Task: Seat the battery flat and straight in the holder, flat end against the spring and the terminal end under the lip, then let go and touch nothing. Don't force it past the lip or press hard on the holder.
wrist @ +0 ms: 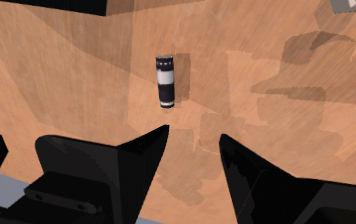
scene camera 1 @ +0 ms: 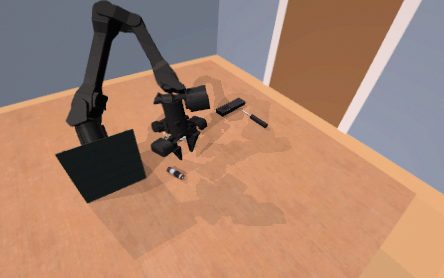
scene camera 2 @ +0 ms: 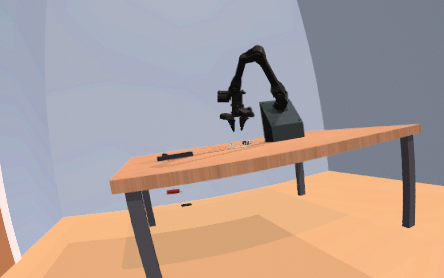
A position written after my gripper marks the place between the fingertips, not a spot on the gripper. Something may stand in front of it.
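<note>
Through the wrist view I find a battery (wrist: 164,63), and my gripper (wrist: 194,133) is visible there too. Scene camera 1 gives me my gripper (scene camera 1: 186,155) once more.
</note>
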